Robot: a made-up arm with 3 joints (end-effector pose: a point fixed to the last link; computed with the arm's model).
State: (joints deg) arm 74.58 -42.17 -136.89
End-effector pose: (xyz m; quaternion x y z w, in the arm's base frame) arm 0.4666 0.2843 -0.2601 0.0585 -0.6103 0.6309 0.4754
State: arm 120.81 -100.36 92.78
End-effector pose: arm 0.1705 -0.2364 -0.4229 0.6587 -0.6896 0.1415 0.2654
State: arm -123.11 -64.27 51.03
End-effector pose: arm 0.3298 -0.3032 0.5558 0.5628 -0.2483 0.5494 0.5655
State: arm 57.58 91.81 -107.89
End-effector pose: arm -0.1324 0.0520 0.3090 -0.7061 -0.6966 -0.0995 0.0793
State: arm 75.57 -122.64 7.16
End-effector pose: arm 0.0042 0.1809 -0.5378 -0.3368 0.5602 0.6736 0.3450
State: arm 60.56 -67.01 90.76
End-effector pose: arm 0.3103 0.3190 -0.2440 -0.6346 0.7080 0.0356 0.3077
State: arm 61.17 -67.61 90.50
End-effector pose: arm 0.3085 0.3158 -0.2500 -0.6378 0.7073 0.0369 0.3026
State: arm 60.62 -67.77 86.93
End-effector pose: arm 0.3082 0.3155 -0.2509 -0.6352 0.6972 0.0611 0.3266
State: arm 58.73 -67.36 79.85
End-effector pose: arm 0.3105 0.3194 -0.2462 -0.6231 0.6740 0.1087 0.3816
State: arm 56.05 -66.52 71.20
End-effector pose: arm 0.3150 0.3273 -0.2384 -0.6013 0.6392 0.1649 0.4502
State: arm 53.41 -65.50 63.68
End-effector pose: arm 0.3206 0.3366 -0.2294 -0.5760 0.6029 0.2112 0.5100
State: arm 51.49 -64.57 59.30
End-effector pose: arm 0.3252 0.3441 -0.2207 -0.5571 0.5783 0.2365 0.5470
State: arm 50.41 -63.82 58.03
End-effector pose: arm 0.3280 0.3481 -0.2132 -0.5481 0.5694 0.2429 0.5625
